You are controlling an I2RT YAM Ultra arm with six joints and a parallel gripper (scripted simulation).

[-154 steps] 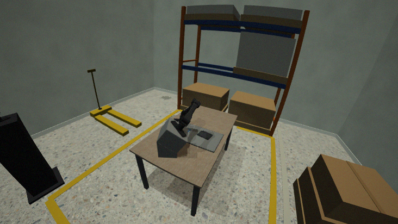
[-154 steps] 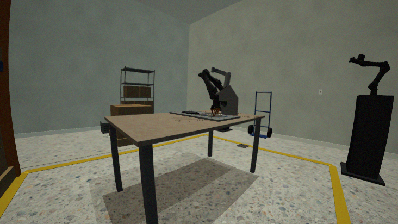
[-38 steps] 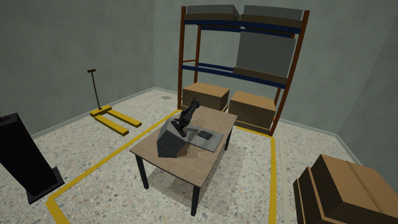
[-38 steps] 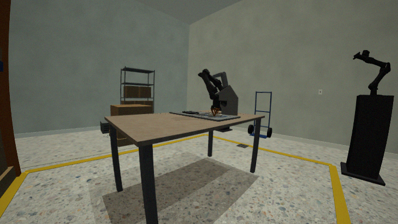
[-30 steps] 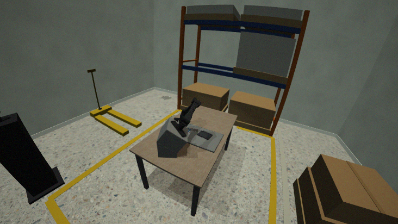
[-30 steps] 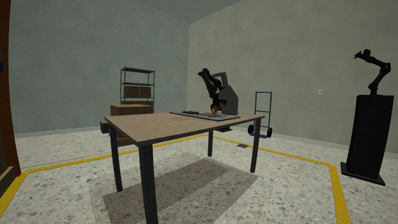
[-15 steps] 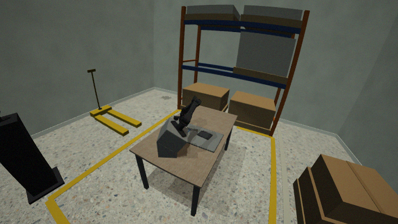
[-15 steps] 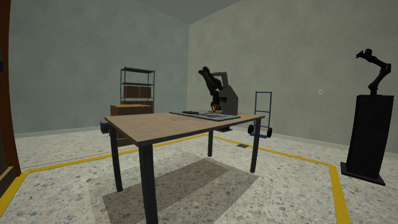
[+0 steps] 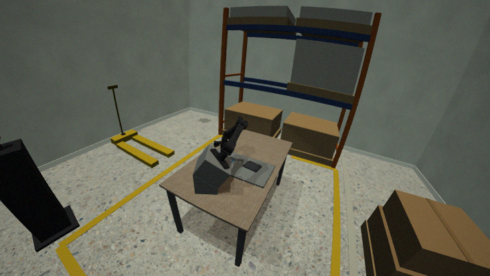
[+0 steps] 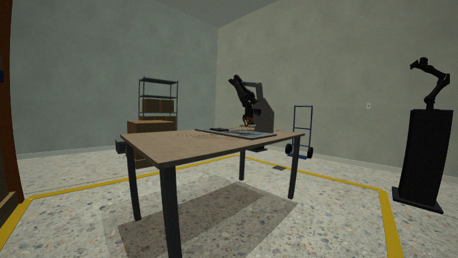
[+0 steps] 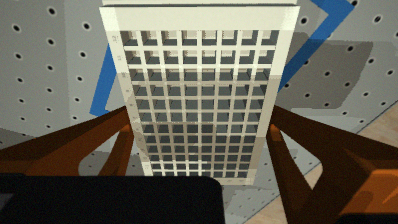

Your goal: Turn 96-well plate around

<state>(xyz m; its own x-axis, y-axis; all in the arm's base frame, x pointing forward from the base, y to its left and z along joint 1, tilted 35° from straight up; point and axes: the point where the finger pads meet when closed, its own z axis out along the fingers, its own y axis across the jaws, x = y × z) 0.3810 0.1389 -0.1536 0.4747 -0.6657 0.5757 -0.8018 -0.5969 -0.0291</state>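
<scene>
My gripper is now 300 mm to the left of the dark plate nest N1, 80 mm short of it and 60 mm above it. Also, from my hand: cream 96-well plate (right at my hand); A1 label (230 mm to the right, 130 mm ahead, 60 mm below).
</scene>
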